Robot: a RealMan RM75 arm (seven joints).
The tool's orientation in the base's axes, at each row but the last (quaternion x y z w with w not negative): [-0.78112 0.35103 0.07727 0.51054]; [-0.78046 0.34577 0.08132 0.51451]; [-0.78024 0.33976 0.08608 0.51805]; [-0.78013 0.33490 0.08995 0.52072]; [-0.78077 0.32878 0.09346 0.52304]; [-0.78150 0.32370 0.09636 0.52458]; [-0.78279 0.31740 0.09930 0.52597]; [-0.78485 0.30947 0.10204 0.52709]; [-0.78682 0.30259 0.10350 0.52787]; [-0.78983 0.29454 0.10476 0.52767]
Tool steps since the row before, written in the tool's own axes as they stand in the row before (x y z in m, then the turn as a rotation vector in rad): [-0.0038 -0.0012 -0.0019 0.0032 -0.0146 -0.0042]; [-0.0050 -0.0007 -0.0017 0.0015 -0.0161 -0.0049]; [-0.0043 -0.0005 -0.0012 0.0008 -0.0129 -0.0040]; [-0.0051 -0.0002 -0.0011 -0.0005 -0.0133 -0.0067]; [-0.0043 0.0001 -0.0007 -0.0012 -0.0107 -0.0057]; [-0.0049 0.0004 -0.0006 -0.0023 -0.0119 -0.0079]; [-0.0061 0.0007 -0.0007 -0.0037 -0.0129 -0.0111]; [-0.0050 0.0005 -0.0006 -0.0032 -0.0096 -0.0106]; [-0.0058 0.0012 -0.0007 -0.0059 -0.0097 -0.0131]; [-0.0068 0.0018 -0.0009 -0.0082 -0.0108 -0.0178]
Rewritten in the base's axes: [-0.0025 0.0004 0.0036 0.0105 -0.0017 0.0113]; [-0.0037 0.0010 0.0037 0.0100 -0.0012 0.0135]; [-0.0032 0.0010 0.0030 0.0077 -0.0008 0.0111]; [-0.0040 0.0013 0.0031 0.0064 -0.0025 0.0132]; [-0.0035 0.0011 0.0023 0.0045 -0.0020 0.0112]; [-0.0041 0.0014 0.0024 0.0040 -0.0032 0.0135]; [-0.0053 0.0016 0.0028 0.0029 -0.0052 0.0164]; [-0.0043 0.0012 0.0023 0.0014 -0.0058 0.0134]; [-0.0054 0.0012 0.0022 -0.0011 -0.0070 0.0158]; [-0.0066 0.0011 0.0022 -0.0030 -0.0101 0.0197]
